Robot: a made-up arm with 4 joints.
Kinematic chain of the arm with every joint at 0, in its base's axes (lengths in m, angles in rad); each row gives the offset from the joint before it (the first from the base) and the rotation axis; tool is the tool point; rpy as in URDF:
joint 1: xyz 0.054 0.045 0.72 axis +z
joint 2: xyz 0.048 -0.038 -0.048 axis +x
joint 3: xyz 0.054 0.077 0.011 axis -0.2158 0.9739 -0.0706
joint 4: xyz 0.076 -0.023 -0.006 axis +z
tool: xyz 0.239 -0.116 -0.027 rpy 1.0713 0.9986 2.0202
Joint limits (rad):
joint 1: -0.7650..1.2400
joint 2: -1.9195..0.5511
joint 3: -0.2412..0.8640
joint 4: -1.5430..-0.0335
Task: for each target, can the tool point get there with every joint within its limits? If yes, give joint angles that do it. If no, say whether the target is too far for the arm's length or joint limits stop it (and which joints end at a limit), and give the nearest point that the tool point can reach.
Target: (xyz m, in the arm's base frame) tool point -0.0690 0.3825 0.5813
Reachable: no: joint limits stop it (at a limit: joint 1, joint 2, joint 3, joint 4) | nearest point 0.1648 0.4462 0.7176 | short by 0.278 m
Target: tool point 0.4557 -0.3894 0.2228
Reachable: no: too far | nearest point 0.2853 -0.2051 0.4722 | short by 0.354 m
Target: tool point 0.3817 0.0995 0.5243
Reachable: yes | joints 0.7668 0.2715 0.5644 -0.5308
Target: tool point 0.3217 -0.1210 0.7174
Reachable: yes | joints 0.3425 -0.3294 0.0756 -1.0345
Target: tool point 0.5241 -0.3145 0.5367
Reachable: no: too far | nearest point 0.3839 -0.2073 0.5951 | short by 0.186 m
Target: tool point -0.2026 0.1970 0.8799
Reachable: no: joint limits stop it (at a limit: joint 1, joint 2, joint 3, joint 4) | nearest point -0.0066 0.1298 0.8228 | short by 0.215 m
